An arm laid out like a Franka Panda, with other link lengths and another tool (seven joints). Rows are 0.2 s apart.
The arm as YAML. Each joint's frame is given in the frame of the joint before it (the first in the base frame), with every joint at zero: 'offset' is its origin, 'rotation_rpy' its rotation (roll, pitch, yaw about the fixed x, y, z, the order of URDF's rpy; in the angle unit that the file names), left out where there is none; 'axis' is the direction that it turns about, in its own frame. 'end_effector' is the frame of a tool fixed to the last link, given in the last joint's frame.
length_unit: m
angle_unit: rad
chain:
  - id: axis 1
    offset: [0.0, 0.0, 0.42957]
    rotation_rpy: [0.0, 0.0, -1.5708]
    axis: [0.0, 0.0, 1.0]
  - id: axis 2
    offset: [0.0, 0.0, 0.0]
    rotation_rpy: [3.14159, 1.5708, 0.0]
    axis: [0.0, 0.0, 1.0]
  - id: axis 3
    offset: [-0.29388, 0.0, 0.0]
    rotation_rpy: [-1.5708, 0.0, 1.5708]
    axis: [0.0, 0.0, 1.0]
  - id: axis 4
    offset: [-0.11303, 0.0, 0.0]
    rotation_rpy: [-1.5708, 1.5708, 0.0]
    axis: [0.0, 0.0, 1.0]
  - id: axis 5
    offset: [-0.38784, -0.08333, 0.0]
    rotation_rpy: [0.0, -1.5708, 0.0]
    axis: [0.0, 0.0, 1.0]
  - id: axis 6
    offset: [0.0, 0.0, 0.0]
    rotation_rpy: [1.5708, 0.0, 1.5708]
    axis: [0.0, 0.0, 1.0]
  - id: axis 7
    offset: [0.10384, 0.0, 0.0]
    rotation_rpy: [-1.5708, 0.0, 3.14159]
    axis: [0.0, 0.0, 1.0]
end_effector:
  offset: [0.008, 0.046, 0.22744]
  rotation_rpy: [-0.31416, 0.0, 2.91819]
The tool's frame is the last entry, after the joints.
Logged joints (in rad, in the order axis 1, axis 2, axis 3, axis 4, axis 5, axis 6, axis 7), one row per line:
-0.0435, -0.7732, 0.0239, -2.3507, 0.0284, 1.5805, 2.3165
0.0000, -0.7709, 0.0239, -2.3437, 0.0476, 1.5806, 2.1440
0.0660, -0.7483, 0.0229, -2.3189, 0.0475, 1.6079, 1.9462
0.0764, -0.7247, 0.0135, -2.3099, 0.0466, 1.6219, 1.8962
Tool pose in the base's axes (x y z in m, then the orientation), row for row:
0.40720, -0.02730, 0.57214, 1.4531, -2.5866, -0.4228
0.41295, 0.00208, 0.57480, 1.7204, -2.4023, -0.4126
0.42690, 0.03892, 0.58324, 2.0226, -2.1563, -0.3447
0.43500, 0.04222, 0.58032, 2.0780, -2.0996, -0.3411
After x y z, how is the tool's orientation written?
As a rotation vector, in radians.
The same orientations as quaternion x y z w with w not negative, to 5 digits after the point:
0.48361, -0.86086, -0.14071, 0.07234
0.57484, -0.80269, -0.13786, 0.07898
0.67722, -0.72198, -0.11541, 0.08247
0.69634, -0.70357, -0.11430, 0.08386

